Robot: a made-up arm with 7 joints.
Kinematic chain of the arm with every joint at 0, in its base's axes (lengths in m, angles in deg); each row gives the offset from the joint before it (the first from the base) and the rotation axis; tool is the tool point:
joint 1: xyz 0 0.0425 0 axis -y
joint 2: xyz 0 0.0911 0 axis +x
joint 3: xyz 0 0 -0.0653 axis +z
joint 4: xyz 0 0 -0.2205 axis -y
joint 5: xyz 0 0 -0.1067 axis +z
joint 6: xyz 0 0 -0.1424 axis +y
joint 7: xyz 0 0 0 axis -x
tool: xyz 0 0 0
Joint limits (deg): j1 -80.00..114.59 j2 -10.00..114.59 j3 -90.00..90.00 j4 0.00..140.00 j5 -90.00..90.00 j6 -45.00..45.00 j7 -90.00..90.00
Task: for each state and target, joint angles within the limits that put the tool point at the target. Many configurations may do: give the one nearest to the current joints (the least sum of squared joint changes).
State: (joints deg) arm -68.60 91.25 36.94 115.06 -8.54 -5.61 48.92
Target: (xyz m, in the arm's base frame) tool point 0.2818 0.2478 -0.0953
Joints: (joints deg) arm -79.56 114.59 52.51 107.24 -8.54 -5.61 48.92
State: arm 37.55 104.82 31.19 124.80 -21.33 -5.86 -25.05
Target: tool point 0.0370 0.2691 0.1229
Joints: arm 36.85 67.14 49.92 139.89 -21.33 -5.86 -25.05
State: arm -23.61 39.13 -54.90 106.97 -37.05 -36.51 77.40
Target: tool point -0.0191 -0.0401 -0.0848
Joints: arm -29.87 -5.86 -81.12 138.12 -37.05 -36.51 77.40
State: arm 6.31 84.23 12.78 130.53 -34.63 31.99 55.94
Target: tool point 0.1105 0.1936 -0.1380
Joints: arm -20.26 62.52 -19.36 139.88 -34.63 31.99 55.94
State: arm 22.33 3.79 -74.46 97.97 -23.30 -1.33 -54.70
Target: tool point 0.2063 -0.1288 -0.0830
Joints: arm 41.44 -10.00 -66.00 100.29 -23.30 -1.33 -54.70
